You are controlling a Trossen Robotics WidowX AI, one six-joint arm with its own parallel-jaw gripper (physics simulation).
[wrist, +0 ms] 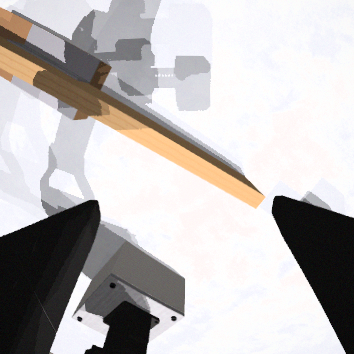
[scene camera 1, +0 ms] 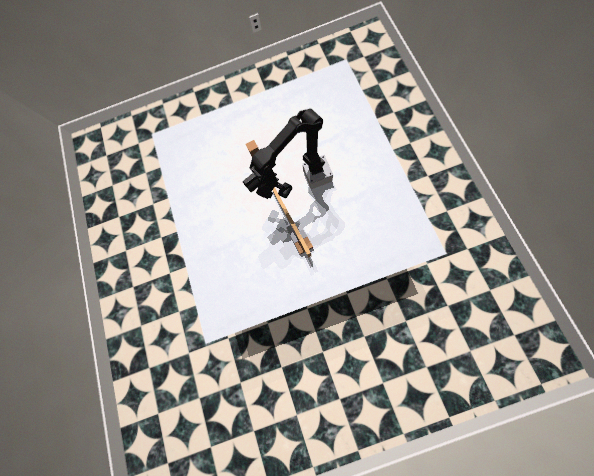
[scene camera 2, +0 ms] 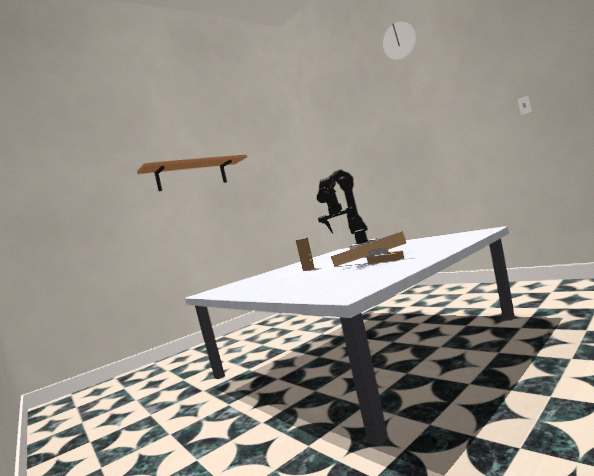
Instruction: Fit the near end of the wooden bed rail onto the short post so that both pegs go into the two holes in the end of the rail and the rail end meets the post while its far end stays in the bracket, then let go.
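Places are measured from the arm's base along level axes (x right, y ahead, z up), in metres.
Pixels of known places: gripper, between the fingertips: (wrist: 187, 206) (scene camera 1: 275, 192) (scene camera 2: 341, 230); arm's base, origin of its link: (wrist: 130, 319) (scene camera 1: 316, 168) (scene camera 2: 362, 242).
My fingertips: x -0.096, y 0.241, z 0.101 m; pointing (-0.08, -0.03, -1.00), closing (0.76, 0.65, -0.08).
Note:
Ahead of a thing's pixels: the offset from my fingertips to its middle. "spot": to the spot under its first point. Level surfaces: height alone.
The wooden rail @(dy -0.019, dx -0.118, dz -0.118 m) (scene camera 1: 301, 240) (scene camera 2: 350, 255) (wrist: 180, 157) slants: its near end is low at the table, and its far end rises above the bracket (scene camera 1: 307, 243) (scene camera 2: 390, 257) (wrist: 101, 75), whose sides flank it. The short post @(spot: dy +0.041, dx +0.280, dz -0.001 m) (scene camera 1: 251, 146) (scene camera 2: 303, 254) stands upright, apart from the rail's near end; small marks show on its rail-facing side in scene camera 2. The post does not show in the wrist view. My gripper (scene camera 1: 275, 190) (wrist: 187, 206) is open and empty above the rail's near end, which appears nearer the right fingertip in the wrist view. The rail's holes cannot be made out.
The arm's grey base (scene camera 1: 318, 172) (wrist: 150, 280) is bolted to the white table @(dz -0.181 m) (scene camera 1: 225, 280) (scene camera 2: 280, 292), to the side of the rail. Arm shadows fall across the rail and table. A wooden shelf (scene camera 2: 195, 163) hangs on the wall away from the table.

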